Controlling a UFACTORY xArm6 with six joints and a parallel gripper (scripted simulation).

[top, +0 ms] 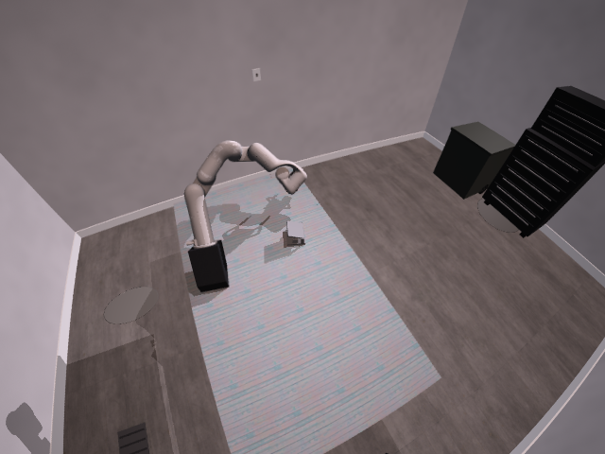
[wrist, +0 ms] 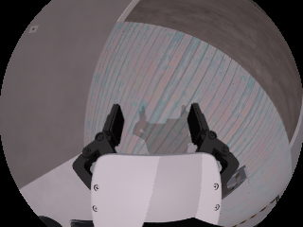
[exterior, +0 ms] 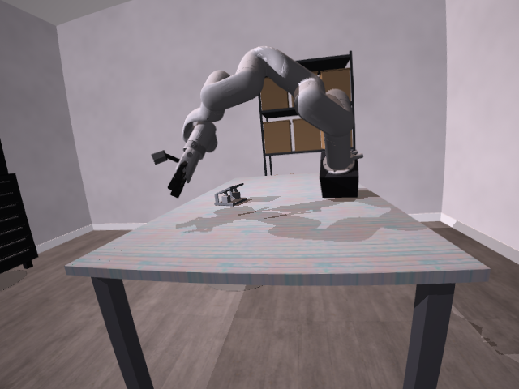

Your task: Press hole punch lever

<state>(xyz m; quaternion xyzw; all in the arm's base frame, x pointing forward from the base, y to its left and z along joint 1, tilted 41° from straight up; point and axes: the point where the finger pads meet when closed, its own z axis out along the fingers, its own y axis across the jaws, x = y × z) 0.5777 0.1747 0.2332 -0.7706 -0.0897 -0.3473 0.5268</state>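
Right now my hand is 100 mm past the hole punch lever, 320 mm to the left of it and 60 mm above it. The rest, counted from my hand: hole punch 90 mm behind, 320 mm to the right, 90 mm below.
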